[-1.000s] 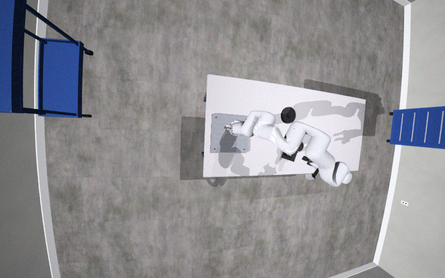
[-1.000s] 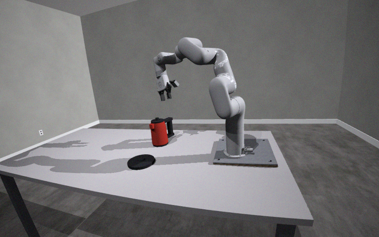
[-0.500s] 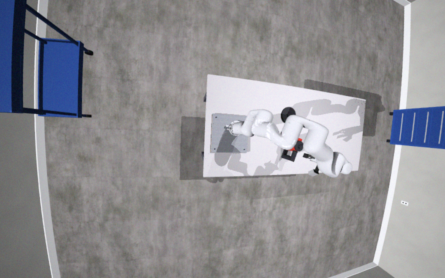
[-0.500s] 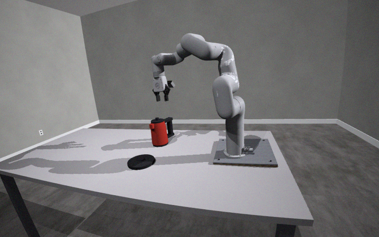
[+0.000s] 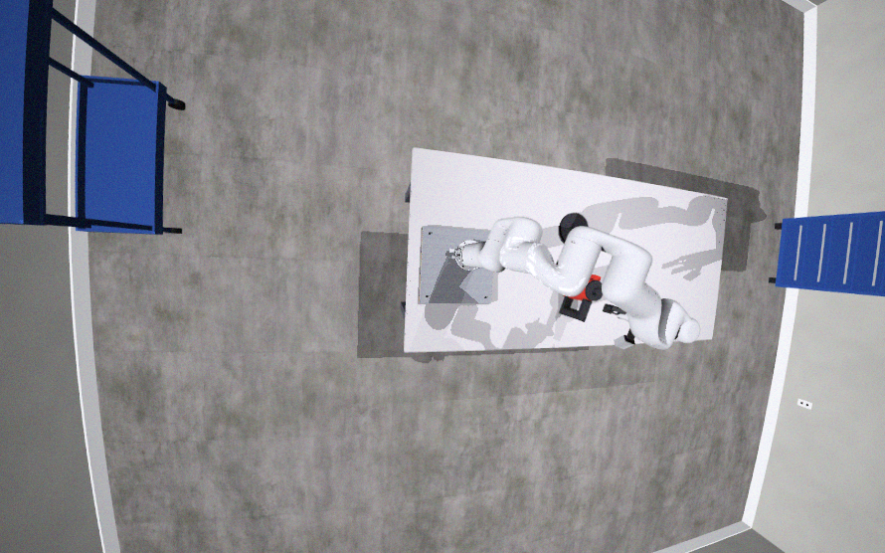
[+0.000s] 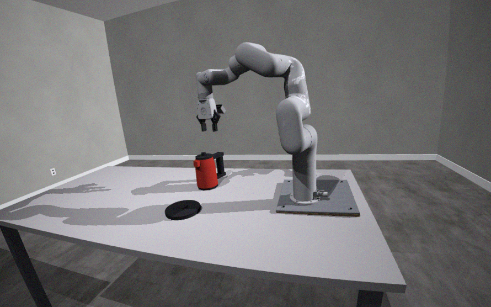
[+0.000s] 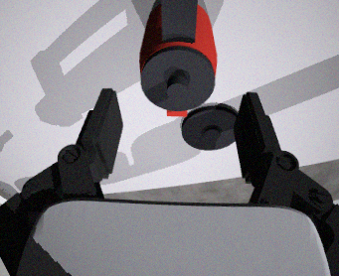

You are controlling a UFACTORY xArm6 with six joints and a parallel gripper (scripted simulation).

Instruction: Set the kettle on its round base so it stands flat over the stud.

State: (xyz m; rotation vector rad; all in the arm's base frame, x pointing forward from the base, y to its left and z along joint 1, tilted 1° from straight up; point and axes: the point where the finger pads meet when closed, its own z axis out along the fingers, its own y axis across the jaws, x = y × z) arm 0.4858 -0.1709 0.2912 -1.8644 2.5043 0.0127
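Right now my hand is 210 mm above the red kettle, 30 mm to the right of it and 10 mm short of it. From my hand the other things lie so: black round base (330 mm to the left, 290 mm below, 10 mm ahead).
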